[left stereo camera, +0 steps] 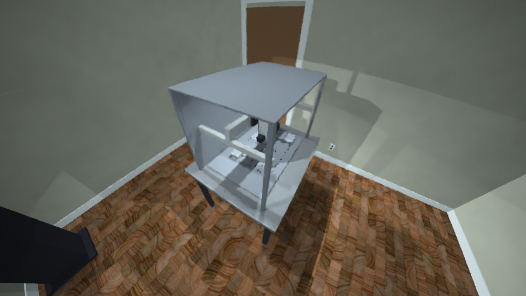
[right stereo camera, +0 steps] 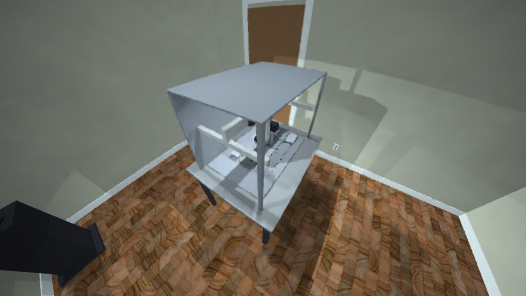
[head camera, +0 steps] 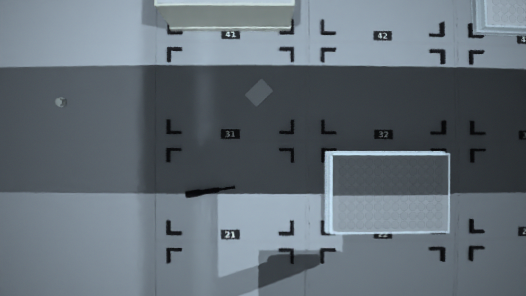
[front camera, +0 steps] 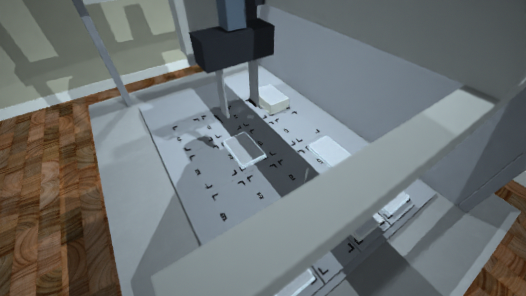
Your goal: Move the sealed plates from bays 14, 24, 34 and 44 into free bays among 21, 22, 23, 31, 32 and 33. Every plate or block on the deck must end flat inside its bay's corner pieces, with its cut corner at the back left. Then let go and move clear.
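Seen in the pictures: gripper, fingertip midpoint: point(front camera: 240, 108); robot's base at its link origin: point(right stereo camera: 267, 176) point(front camera: 174, 128).
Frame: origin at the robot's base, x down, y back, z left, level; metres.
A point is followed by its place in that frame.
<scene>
My gripper point(front camera: 240, 110) {x -0.160, y -0.228, z 0.150 m} is open and empty, its two jaws hanging apart toward the deck's far end, beyond bay 22; its height is unclear. A clear plate point(front camera: 244, 150) {x -0.014, y -0.241, z 0.145 m} point(head camera: 390, 192) {x -0.014, y -0.227, z 0.151 m} lies flat and square inside bay 22's corner pieces. Which corner is cut is too small to tell. At the near end, plates show in bay 44 point(front camera: 397, 204) {x -0.029, y -0.613, z 0.358 m}, bay 34 point(front camera: 367, 228) {x -0.029, y -0.611, z 0.248 m} and bay 14 point(front camera: 297, 285) {x -0.029, y -0.610, z 0.047 m}, partly behind the beam. Bay 24's corner pieces point(front camera: 351, 246) {x -0.017, y -0.617, z 0.194 m} show with no plate. No plate shows in bays 21, 31 or 32.
A cream block point(front camera: 273, 100) {x -0.042, y -0.105, z 0.349 m} point(head camera: 225, 16) {x -0.025, y -0.062, z 0.323 m} stands in bay 41. A clear plate point(front camera: 329, 150) {x -0.014, y -0.384, z 0.362 m} point(head camera: 507, 14) {x -0.014, y -0.355, z 0.337 m} stands in bay 43. A thick pale beam point(front camera: 320, 195) {x -0.400, y -0.617, z 0.002 m} crosses the front view. A dark slender shape point(head camera: 210, 191) {x -0.005, y -0.044, z 0.151 m} lies between bays 31 and 21, and a small round stud point(head camera: 60, 102) {x -0.004, y 0.118, z 0.244 m} is at the left.
</scene>
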